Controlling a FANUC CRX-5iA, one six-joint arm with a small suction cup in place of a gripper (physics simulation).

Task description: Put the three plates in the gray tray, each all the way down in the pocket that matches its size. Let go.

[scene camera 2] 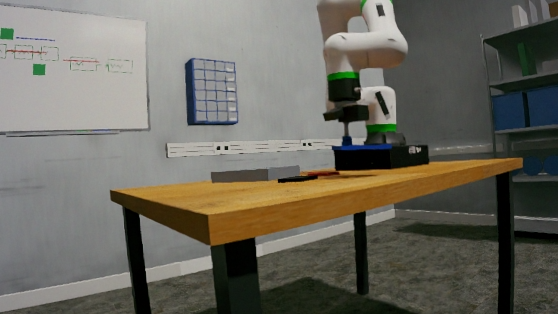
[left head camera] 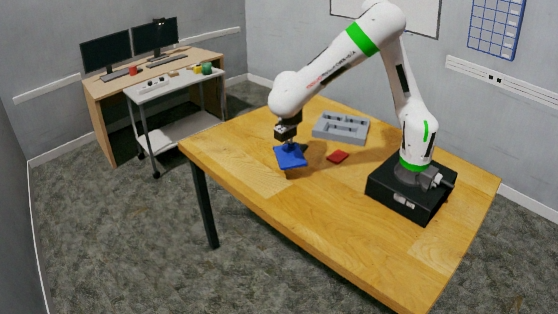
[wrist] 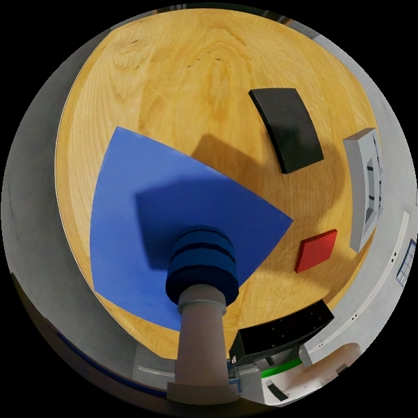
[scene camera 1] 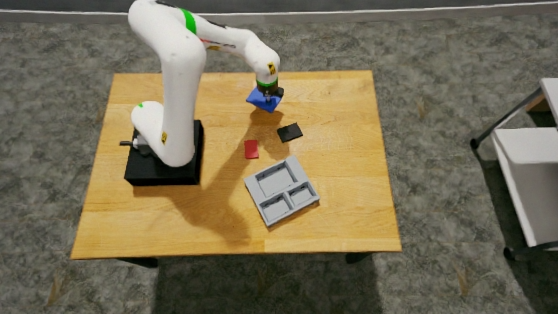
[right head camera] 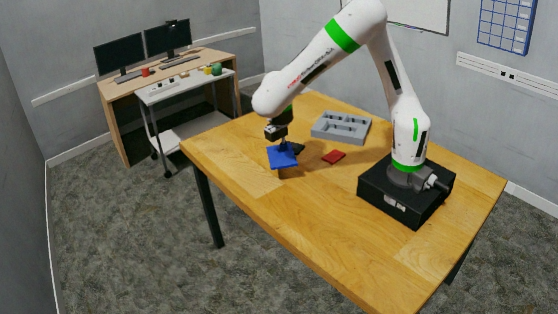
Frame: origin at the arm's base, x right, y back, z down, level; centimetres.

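Seen in the pictures: hand at its tool point: [left head camera: 291, 151] [scene camera 1: 268, 105] [right head camera: 284, 151]; arm's base at its link origin: [left head camera: 411, 174] [right head camera: 405, 175].
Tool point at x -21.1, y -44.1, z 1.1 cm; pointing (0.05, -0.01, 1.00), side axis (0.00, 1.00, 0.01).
Note:
Offsets run from my tool point to a thing's top centre. Level surfaces: height alone.
The large blue plate @[dx -3.2, dy +2.2, dz -1.3 cm] [left head camera: 291, 158] [right head camera: 282, 158] [scene camera 1: 263, 100] [wrist: 165, 200] hangs in the air above the table on my suction cup [left head camera: 288, 146] [wrist: 202, 265]. In scene camera 2 the blue plate [scene camera 2: 362, 147] is clear of the table top. The cup sits off the plate's middle, near one edge. The black plate @[dx +10.7, dy -9.9, dz +6.8 cm] [right head camera: 296, 148] [scene camera 1: 290, 132] [scene camera 2: 297, 178] [wrist: 289, 130] lies flat on the table. The smaller red plate @[dx +19.5, dy +8.1, dz +6.9 cm] [left head camera: 337, 156] [right head camera: 333, 157] [scene camera 1: 251, 149] [wrist: 316, 251] lies flat between the robot base and the black plate. The gray tray @[dx +39.9, dy -5.8, dz +4.0 cm] [left head camera: 337, 135] [scene camera 1: 254, 189] [scene camera 2: 240, 175] has one large pocket and two smaller ones, all empty.
The black robot base [left head camera: 400, 200] [scene camera 1: 165, 172] stands on the wooden table @[dz +7.9 cm] [left head camera: 320, 210] [scene camera 1: 345, 220]. The gray tray stands beyond the red and black plates, seen from the blue plate. A white cart [left head camera: 175, 80] [scene camera 1: 525, 145] and a desk [left head camera: 100, 120] stand apart from the table.

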